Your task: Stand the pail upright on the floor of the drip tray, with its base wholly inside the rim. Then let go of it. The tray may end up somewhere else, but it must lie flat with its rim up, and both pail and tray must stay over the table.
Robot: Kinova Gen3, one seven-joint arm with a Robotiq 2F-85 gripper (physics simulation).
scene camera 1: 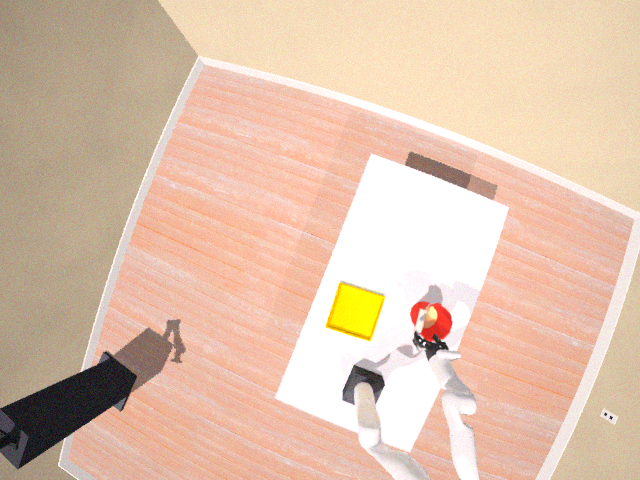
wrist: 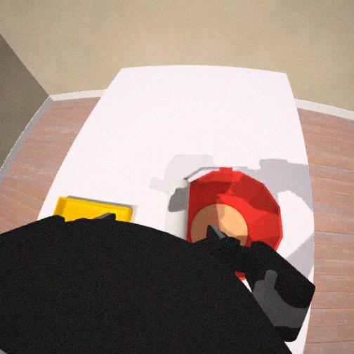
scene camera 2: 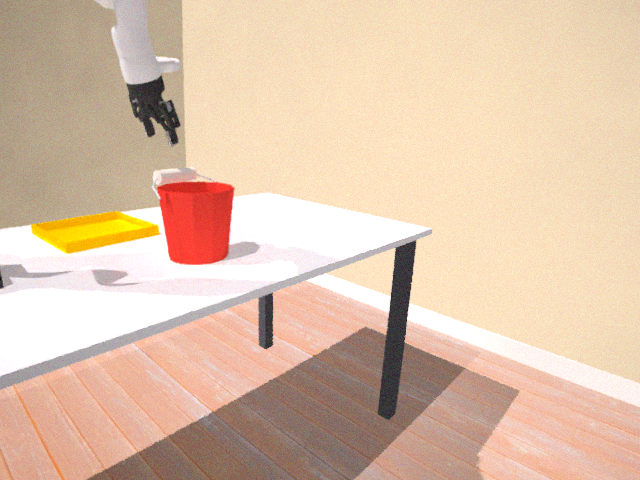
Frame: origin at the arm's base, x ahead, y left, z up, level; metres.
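Where they show: gripper, fingertip midpoint: (scene camera 1: pixel 424 333) (scene camera 2: pixel 162 140); arm's base, origin of the base link: (scene camera 1: pixel 363 390).
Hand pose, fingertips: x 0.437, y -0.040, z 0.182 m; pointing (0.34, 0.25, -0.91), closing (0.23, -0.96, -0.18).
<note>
Things, the pixels of their top centre, and the offset from my fingertips. Level surfaces: height alone.
- white grip, middle of its top: (scene camera 2: pixel 175 168) (scene camera 1: pixel 421 321) dx +0.031, dy +0.007, dz -0.069 m
- yellow drip tray, middle of its top: (scene camera 2: pixel 94 225) (scene camera 1: pixel 355 312) dx -0.112, dy +0.264, dz -0.245 m
- white table, its level: dz -0.272 m
The red pail (scene camera 1: pixel 442 324) (scene camera 2: pixel 197 224) (wrist: pixel 265 202) stands upright on the table, beside and apart from the tray. Its bail is tipped to the tray side, with the white grip (scene camera 1: pixel 420 321) (scene camera 2: pixel 175 175) (wrist: pixel 176 220) beside the rim at about rim height or a little above. The yellow drip tray (scene camera 1: pixel 356 312) (scene camera 2: pixel 98 227) (wrist: pixel 92 209) lies flat with its rim up and is empty. My gripper (scene camera 1: pixel 427 338) (scene camera 2: pixel 161 136) (wrist: pixel 159 229) is open and empty, above the pail's grip and apart from it. In the wrist view the gripper's body hides part of the tray and the pail's near side.
The white table (scene camera 1: pixel 429 222) (scene camera 2: pixel 310 227) (wrist: pixel 200 115) has a long edge close to the pail, on the side away from the tray. The arm's dark base (scene camera 1: pixel 363 383) stands on the table near the tray. A black post-like object (scene camera 1: pixel 67 408) is at the lower left.
</note>
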